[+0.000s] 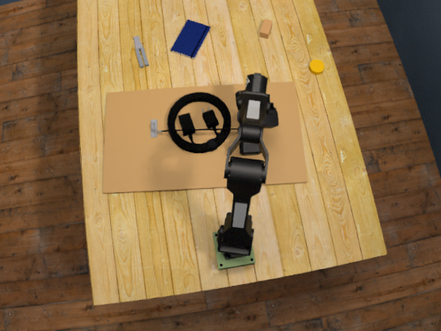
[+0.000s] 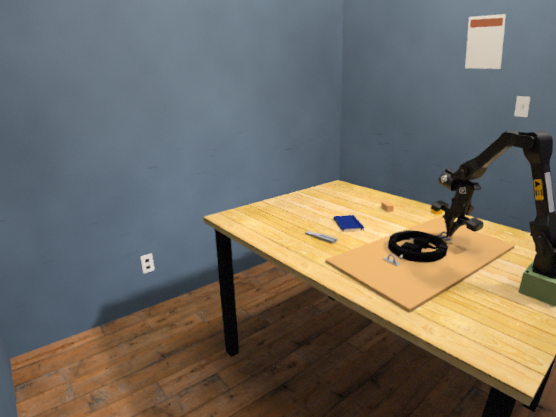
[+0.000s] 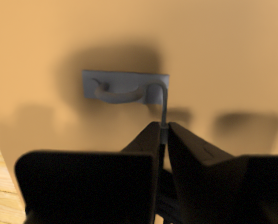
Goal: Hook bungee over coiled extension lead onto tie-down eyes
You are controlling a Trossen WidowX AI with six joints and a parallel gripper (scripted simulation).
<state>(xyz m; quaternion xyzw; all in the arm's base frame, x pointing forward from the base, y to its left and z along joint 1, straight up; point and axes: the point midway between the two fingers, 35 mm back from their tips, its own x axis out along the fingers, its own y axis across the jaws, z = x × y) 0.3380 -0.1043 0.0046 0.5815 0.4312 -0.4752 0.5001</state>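
My hand is 2 cm short of the board, 13 cm to the right of it and 6 cm above it. Round my hand: black coiled extension lead: 6 cm ahead, 13 cm to the left, 4 cm below; tan block: 37 cm ahead, 15 cm to the right, 6 cm below; yellow disc: 19 cm ahead, 29 cm to the right, 6 cm below.
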